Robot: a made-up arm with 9 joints. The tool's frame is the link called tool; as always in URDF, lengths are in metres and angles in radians. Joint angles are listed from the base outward. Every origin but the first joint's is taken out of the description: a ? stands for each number. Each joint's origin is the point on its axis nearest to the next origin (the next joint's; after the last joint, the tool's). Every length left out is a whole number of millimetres.
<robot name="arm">
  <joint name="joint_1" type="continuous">
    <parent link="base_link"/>
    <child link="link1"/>
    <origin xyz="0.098 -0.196 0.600" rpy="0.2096 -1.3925 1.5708"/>
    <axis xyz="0 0 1"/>
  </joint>
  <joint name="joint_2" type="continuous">
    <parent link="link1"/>
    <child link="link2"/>
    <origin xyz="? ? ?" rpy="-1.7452 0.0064 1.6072"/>
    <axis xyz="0 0 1"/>
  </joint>
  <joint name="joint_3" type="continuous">
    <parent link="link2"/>
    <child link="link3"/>
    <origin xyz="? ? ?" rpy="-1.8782 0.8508 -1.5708"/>
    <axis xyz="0 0 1"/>
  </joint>
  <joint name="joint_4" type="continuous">
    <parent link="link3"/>
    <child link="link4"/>
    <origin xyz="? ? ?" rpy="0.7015 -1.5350 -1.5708"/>
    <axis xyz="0 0 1"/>
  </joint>
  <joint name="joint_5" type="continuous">
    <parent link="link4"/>
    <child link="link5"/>
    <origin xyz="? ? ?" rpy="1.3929 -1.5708 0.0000"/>
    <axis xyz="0 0 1"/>
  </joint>
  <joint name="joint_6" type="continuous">
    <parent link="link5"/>
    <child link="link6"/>
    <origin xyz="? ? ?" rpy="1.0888 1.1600 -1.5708"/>
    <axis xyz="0 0 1"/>
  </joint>
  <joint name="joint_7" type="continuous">
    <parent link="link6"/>
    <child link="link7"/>
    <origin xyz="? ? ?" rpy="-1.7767 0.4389 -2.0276"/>
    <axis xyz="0 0 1"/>
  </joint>
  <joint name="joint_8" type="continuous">
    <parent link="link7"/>
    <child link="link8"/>
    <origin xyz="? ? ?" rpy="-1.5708 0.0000 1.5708"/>
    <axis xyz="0 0 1"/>
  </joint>
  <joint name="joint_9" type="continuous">
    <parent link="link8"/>
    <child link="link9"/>
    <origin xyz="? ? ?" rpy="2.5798 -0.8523 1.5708"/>
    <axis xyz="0 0 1"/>
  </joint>
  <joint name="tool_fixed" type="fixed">
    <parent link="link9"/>
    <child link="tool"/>
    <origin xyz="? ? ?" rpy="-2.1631 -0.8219 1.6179"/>
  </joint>
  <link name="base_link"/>
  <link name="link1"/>
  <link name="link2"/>
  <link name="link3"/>
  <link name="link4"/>
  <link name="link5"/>
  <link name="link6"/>
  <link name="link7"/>
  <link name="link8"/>
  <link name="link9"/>
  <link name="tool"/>
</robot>
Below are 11 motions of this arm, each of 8 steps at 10 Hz.
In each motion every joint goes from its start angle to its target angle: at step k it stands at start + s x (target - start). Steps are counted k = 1, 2, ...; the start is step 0. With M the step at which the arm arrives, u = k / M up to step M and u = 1 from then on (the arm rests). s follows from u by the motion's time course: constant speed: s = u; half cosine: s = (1 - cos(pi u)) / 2; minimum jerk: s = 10 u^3 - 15 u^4 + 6 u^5.
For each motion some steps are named. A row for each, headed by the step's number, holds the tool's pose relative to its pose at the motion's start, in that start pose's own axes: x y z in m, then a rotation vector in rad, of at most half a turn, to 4 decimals.
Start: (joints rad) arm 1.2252 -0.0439 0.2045 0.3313 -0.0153 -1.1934 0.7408 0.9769 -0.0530
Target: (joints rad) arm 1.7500 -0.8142 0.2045 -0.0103 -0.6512 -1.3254 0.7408 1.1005 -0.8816
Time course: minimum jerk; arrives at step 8
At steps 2, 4, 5, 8:
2: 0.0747 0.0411 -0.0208 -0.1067 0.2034 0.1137
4: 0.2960 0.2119 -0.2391 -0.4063 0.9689 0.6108
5: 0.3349 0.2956 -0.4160 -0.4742 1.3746 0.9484
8: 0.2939 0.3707 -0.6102 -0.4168 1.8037 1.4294

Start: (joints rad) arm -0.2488 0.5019 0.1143 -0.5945 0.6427 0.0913 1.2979 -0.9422 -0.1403
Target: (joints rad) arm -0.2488 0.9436 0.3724 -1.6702 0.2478 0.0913 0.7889 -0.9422 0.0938
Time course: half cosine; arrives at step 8
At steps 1, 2, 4, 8:
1: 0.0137 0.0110 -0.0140 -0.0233 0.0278 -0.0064
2: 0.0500 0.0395 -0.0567 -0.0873 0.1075 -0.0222
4: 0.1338 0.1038 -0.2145 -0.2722 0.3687 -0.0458
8: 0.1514 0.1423 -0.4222 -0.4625 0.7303 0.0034

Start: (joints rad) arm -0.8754 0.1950 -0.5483 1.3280 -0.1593 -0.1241 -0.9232 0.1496 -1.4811
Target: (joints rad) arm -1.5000 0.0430 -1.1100 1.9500 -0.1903 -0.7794 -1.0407 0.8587 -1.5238
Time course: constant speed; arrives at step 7
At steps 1, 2, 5, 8:
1: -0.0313 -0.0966 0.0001 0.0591 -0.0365 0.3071
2: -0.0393 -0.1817 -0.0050 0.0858 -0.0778 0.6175
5: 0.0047 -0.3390 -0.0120 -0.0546 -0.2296 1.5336
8: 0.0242 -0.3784 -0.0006 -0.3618 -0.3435 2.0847

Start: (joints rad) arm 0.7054 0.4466 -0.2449 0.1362 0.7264 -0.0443 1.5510 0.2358 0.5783
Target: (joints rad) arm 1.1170 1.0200 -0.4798 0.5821 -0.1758 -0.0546 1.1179 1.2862 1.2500
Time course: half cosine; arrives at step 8
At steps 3, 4, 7, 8:
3: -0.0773 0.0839 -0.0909 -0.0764 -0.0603 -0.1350
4: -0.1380 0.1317 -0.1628 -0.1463 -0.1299 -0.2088
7: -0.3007 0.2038 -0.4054 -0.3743 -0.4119 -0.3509
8: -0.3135 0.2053 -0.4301 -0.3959 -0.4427 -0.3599

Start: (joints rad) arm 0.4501 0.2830 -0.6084 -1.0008 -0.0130 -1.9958 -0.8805 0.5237 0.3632
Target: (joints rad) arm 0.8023 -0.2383 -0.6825 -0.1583 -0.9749 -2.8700 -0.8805 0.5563 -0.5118
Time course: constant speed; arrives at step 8
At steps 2, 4, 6, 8:
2: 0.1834 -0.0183 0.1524 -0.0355 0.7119 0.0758
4: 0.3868 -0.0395 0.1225 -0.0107 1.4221 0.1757
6: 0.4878 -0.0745 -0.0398 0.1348 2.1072 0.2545
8: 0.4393 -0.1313 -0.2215 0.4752 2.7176 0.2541

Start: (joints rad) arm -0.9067 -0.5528 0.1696 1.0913 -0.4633 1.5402 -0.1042 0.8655 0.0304
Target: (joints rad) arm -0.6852 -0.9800 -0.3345 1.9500 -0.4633 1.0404 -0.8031 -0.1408 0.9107
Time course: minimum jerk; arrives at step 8
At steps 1, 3, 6, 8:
1: -0.0101 -0.0132 -0.0074 0.0290 -0.0282 0.0116
3: -0.1008 -0.2286 -0.1848 0.5303 -0.4077 0.2003
6: 0.0971 -0.4801 -0.6561 1.8541 -0.5686 0.4692
8: 0.1361 -0.4812 -0.6999 2.0554 -0.4878 0.4453

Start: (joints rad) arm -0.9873 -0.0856 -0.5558 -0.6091 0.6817 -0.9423 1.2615 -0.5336 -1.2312
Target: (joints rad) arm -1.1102 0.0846 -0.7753 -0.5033 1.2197 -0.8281 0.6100 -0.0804 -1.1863
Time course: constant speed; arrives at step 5
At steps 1, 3, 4, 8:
1: 0.0886 -0.0124 -0.0273 0.0141 0.2619 -0.1584
3: 0.2165 -0.0867 -0.1340 0.0946 0.7303 -0.5270
4: 0.2425 -0.1393 -0.1988 0.1577 0.9276 -0.7385
8: 0.2405 -0.1932 -0.2607 0.2331 1.0926 -0.9685

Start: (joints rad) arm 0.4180 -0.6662 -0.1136 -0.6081 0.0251 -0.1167 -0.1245 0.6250 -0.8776
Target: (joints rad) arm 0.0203 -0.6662 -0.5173 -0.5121 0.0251 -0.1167 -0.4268 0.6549 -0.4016
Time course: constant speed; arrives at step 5
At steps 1, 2, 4, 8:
1: -0.0787 -0.1146 -0.0504 0.2351 -0.1424 -0.0199
2: -0.1435 -0.2179 -0.1255 0.4778 -0.2715 -0.0377
4: -0.2260 -0.3711 -0.3265 0.9839 -0.4860 -0.0694
8: -0.2439 -0.4148 -0.4387 1.2462 -0.5690 -0.0842

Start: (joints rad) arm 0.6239 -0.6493 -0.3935 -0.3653 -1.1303 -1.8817 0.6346 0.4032 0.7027
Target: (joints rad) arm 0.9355 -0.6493 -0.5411 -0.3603 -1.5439 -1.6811 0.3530 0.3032 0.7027
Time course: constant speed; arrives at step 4
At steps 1, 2, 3, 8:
1: 0.0426 -0.0356 0.0004 0.0396 0.0341 -0.1865
2: 0.0813 -0.0729 -0.0011 0.0698 0.0670 -0.3735
3: 0.1169 -0.1116 -0.0044 0.0903 0.1001 -0.5602
8: 0.1499 -0.1515 -0.0094 0.1009 0.1345 -0.7454

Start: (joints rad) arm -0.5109 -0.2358 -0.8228 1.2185 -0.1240 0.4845 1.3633 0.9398 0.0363
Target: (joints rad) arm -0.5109 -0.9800 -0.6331 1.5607 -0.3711 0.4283 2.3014 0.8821 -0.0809
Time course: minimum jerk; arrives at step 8
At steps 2, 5, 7, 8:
2: -0.0612 0.0317 -0.0009 -0.1071 -0.0625 0.1520
5: -0.5214 0.0407 -0.1529 -0.7422 -0.6286 0.8929
7: -0.6849 -0.0660 -0.2899 -0.9864 -0.9573 1.0853
8: -0.6932 -0.0744 -0.2995 -1.0008 -0.9793 1.0943

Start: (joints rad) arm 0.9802 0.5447 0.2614 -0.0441 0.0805 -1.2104 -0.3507 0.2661 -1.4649
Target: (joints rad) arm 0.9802 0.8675 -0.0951 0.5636 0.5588 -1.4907 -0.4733 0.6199 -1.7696
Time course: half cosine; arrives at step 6
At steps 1, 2, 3, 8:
1: -0.0266 -0.0096 -0.0109 0.0140 -0.0568 0.0056
2: -0.0937 -0.0306 -0.0507 0.0396 -0.2148 0.0263
3: -0.1685 -0.0483 -0.1246 0.0428 -0.4347 0.0635
8: -0.2469 -0.0581 -0.3106 -0.0638 -0.8721 0.1455

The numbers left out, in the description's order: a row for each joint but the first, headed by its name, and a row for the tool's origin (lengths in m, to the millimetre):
joint_2: 0.264 0.039 0.000
joint_3: 0.359 -0.079 0.000
joint_4: 0.011 -0.009 0.000
joint_5: 0.025 0.118 0.000
joint_6: -0.084 -0.052 0.000
joint_7: 0.243 0.170 0.000
joint_8: -0.033 0.001 0.000
joint_9: -0.026 -0.097 0.000
tool: -0.305 -0.004 0.000

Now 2 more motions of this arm.
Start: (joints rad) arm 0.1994 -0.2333 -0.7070 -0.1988 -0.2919 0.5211 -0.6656 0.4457 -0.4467
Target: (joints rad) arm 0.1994 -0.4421 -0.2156 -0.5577 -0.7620 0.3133 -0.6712 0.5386 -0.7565
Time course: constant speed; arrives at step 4
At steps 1, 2, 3, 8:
1: 0.0001 0.0228 -0.0123 -0.2487 0.0440 0.1716
2: -0.0063 0.0449 -0.0378 -0.5117 0.0906 0.3405
3: -0.0199 0.0613 -0.0775 -0.7895 0.1382 0.5030
8: -0.0398 0.0661 -0.1307 -1.0826 0.1856 0.6544

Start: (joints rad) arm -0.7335 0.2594 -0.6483 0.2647 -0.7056 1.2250 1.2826 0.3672 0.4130
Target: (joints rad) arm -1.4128 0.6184 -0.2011 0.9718 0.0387 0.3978 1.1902 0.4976 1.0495
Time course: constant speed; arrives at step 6
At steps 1, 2, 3, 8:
1: -0.0609 -0.2407 0.0226 0.4182 -0.1325 0.0971
2: -0.0874 -0.4832 -0.0386 0.8616 -0.2385 0.1548
3: -0.0829 -0.6877 -0.1748 1.3249 -0.3129 0.1707
8: 0.0055 -0.8581 -0.7431 2.7680 -0.2652 -0.0874

